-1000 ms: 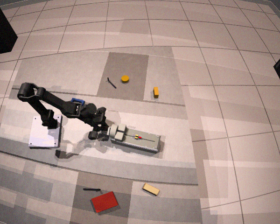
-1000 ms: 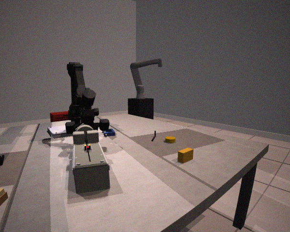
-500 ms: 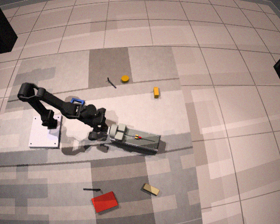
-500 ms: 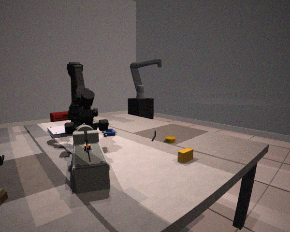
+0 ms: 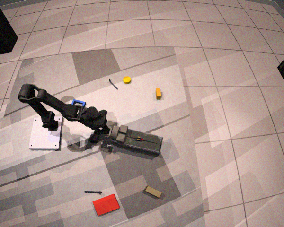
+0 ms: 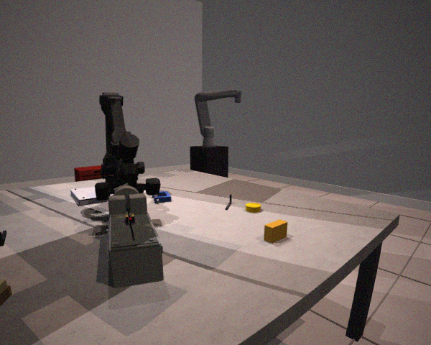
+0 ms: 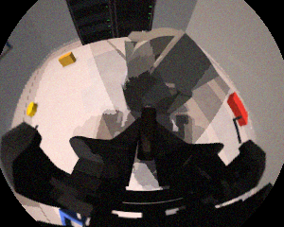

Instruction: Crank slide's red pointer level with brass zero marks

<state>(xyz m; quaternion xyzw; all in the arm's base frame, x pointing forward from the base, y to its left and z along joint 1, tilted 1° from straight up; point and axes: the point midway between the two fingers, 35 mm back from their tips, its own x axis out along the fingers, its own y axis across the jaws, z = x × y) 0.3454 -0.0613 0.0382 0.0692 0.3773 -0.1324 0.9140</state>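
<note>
Now: gripper tip 20 mm past the dark crank handle, 10 mm to the right of it and 20 mm below it. From my gripper tip the other things lie so: blue block 210 mm behind, 210 mm to the left, 30 mm below; bent black rod 10 mm ahead, 370 mm to the left, 30 mm below; red pointer 170 mm ahead, 70 mm to the right, 40 mm above.
</note>
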